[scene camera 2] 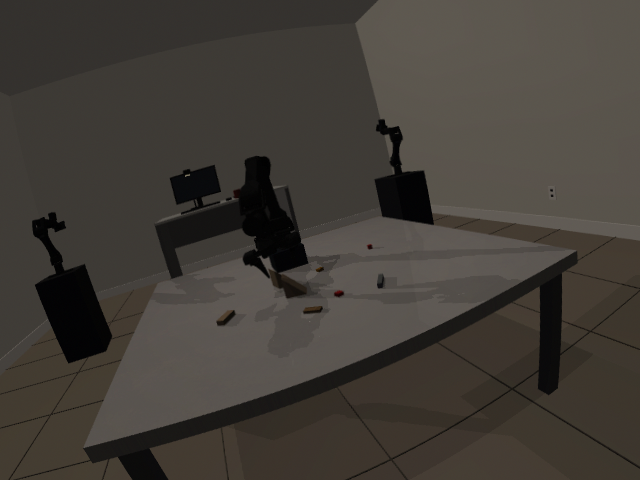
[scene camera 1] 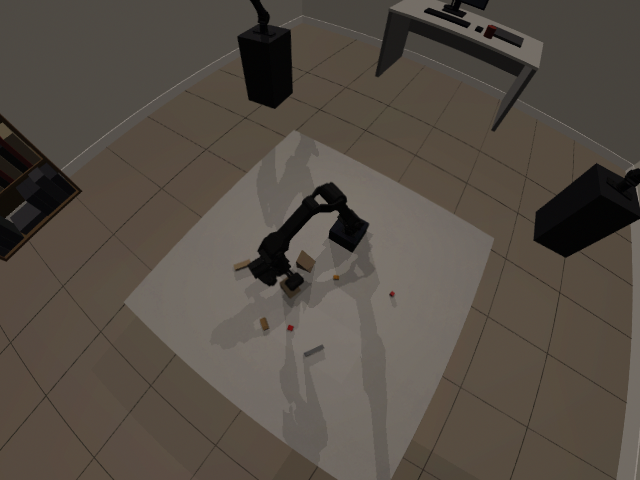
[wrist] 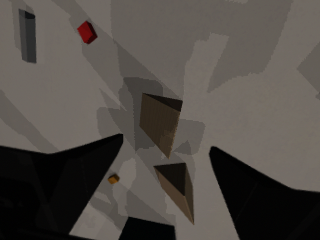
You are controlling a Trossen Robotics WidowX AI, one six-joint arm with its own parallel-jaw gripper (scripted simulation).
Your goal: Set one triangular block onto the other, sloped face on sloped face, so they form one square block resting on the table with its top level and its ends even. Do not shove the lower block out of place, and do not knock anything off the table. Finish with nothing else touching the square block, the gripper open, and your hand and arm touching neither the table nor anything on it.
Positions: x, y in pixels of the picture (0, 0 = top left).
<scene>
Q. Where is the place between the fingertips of my gripper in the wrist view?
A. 166, 144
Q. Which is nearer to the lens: the triangular block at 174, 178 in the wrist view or the grey bar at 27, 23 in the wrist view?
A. The triangular block.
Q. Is my gripper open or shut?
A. Open.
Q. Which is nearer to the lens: the triangular block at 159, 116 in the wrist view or the grey bar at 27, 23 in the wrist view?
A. The triangular block.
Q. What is my gripper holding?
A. Nothing.
</scene>
